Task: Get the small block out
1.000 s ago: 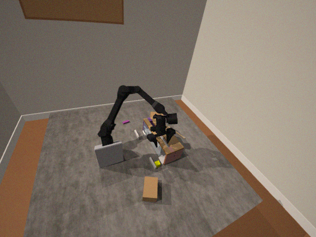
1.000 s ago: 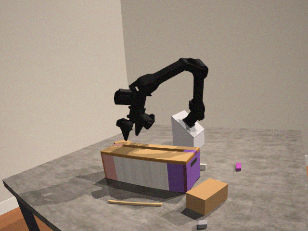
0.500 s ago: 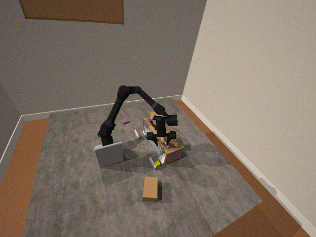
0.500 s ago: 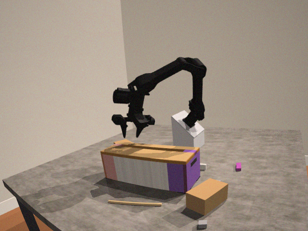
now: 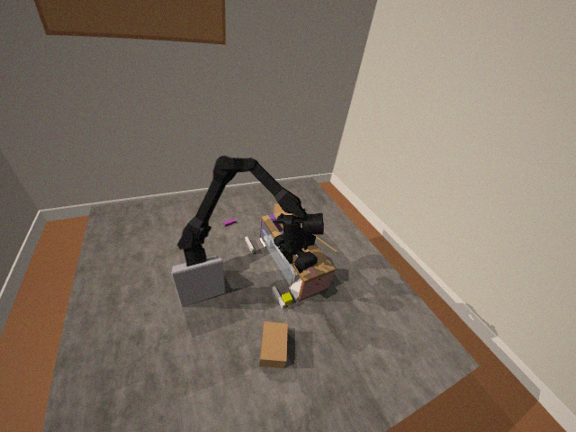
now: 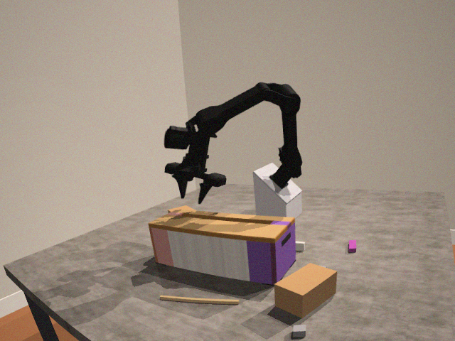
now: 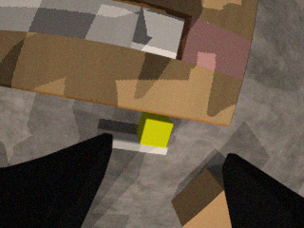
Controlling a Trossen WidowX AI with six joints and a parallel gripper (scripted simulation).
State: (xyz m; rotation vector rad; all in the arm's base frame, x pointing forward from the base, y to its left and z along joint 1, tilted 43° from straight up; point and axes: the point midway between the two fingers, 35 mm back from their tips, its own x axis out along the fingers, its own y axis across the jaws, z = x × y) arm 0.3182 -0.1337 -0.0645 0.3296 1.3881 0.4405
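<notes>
Now: gripper tip 140 mm above the yellow-green block, 30 mm to the left of it and 30 mm past it. Round my gripper tip: wooden stick: 270 mm ahead, 200 mm to the left, 150 mm below.
</notes>
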